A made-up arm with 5 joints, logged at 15 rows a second.
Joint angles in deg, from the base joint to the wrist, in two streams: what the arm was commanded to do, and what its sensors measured. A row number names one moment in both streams.
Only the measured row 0 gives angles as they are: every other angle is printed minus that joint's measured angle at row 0.
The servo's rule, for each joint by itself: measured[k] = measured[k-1] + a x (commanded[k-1-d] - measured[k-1]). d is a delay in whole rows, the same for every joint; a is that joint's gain. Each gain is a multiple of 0.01, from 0.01 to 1. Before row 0 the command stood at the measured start. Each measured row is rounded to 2 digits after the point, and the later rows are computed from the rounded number. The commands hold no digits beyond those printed.
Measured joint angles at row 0:
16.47, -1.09, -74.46, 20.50, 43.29
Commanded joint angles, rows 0 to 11:
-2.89, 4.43, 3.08, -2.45, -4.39
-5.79, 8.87, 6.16, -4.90, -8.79
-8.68, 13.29, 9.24, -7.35, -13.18
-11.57, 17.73, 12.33, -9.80, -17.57
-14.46, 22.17, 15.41, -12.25, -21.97
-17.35, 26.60, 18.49, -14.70, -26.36
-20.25, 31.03, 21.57, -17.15, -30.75
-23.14, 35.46, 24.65, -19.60, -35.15
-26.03, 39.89, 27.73, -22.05, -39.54
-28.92, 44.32, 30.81, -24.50, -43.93
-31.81, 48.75, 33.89, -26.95, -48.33
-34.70, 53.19, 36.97, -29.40, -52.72
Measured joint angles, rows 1 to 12:
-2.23, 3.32, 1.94, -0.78, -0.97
-4.97, 7.48, 4.60, -2.10, -2.69
-7.83, 11.84, 7.52, -3.78, -5.00
-10.71, 16.26, 10.55, -5.71, -7.77
-13.60, 20.69, 13.61, -7.80, -10.89
-16.49, 25.12, 16.68, -10.01, -14.29
-19.39, 29.55, 19.76, -12.29, -17.91
-22.28, 33.98, 22.84, -14.63, -21.70
-25.17, 38.41, 25.92, -17.00, -25.62
-28.06, 42.84, 29.00, -19.40, -29.65
-30.95, 47.27, 32.08, -21.82, -33.76
-33.84, 51.71, 35.16, -24.25, -37.93
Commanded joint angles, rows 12 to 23:
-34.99, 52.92, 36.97, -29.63, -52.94
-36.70, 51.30, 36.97, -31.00, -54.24
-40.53, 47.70, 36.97, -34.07, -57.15
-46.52, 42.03, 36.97, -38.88, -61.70
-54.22, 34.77, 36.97, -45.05, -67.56
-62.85, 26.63, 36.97, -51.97, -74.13
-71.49, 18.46, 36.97, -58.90, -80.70
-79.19, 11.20, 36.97, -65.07, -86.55
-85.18, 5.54, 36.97, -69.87, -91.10
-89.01, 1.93, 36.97, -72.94, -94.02
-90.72, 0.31, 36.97, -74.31, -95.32
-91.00, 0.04, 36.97, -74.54, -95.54
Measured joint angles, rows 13 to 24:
-34.73, 52.62, 36.30, -25.97, -41.23
-36.25, 51.63, 36.72, -27.58, -44.09
-39.55, 48.68, 36.88, -29.66, -46.96
-44.92, 43.69, 36.94, -32.61, -50.20
-52.08, 37.00, 36.96, -36.59, -54.02
-60.37, 29.22, 36.97, -41.51, -58.44
-68.93, 21.15, 36.97, -47.07, -63.34
-76.83, 13.69, 36.97, -52.83, -68.45
-83.26, 7.58, 36.97, -58.28, -73.43
-87.69, 3.34, 36.97, -62.97, -77.96
-90.02, 1.07, 36.97, -66.60, -81.78
-90.77, 0.30, 36.97, -69.14, -84.81

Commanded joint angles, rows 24 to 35:
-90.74, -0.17, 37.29, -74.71, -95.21
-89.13, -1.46, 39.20, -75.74, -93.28
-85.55, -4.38, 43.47, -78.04, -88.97
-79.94, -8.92, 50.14, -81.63, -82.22
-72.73, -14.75, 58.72, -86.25, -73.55
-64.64, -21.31, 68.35, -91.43, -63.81
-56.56, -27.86, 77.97, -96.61, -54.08
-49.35, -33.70, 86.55, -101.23, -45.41
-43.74, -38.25, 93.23, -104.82, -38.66
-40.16, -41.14, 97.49, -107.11, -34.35
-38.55, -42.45, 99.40, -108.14, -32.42
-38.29, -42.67, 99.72, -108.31, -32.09
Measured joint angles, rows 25 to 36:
-90.75, -0.05, 37.17, -70.92, -87.10
-89.50, -1.11, 38.45, -72.46, -88.46
-86.46, -3.56, 41.61, -74.25, -88.57
-81.44, -7.58, 46.98, -76.61, -87.17
-74.73, -12.96, 54.38, -79.69, -84.17
-66.96, -19.22, 63.18, -83.45, -79.69
-58.95, -25.70, 72.50, -87.66, -74.06
-51.56, -31.70, 81.35, -92.00, -67.76
-45.54, -36.61, 88.83, -96.10, -61.36
-41.40, -40.01, 94.29, -99.62, -55.42
-39.21, -41.84, 97.51, -102.35, -50.36
-38.50, -42.46, 98.90, -104.26, -46.34

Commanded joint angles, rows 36 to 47:
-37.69, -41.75, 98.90, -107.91, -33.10
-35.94, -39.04, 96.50, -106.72, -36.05
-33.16, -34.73, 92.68, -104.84, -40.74
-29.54, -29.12, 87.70, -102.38, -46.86
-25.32, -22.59, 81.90, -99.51, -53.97
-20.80, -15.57, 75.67, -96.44, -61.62
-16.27, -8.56, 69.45, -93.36, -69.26
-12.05, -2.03, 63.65, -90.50, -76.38
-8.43, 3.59, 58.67, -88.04, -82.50
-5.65, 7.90, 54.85, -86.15, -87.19
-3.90, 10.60, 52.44, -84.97, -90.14
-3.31, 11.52, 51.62, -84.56, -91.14
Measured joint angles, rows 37 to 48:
-37.88, -41.93, 98.90, -105.43, -43.43
-36.39, -39.76, 97.39, -105.84, -41.81
-33.90, -35.99, 94.42, -105.52, -41.57
-30.54, -30.84, 90.19, -104.52, -42.73
-26.52, -24.65, 84.97, -102.92, -45.20
-22.12, -17.84, 79.11, -100.85, -48.81
-17.62, -10.88, 73.02, -98.45, -53.31
-13.33, -4.24, 67.12, -95.91, -58.39
-9.56, 1.63, 61.80, -93.39, -63.69
-6.55, 6.33, 57.42, -91.07, -68.86
-4.51, 9.53, 54.28, -89.12, -73.54
-3.59, 11.02, 52.60, -87.66, -77.41

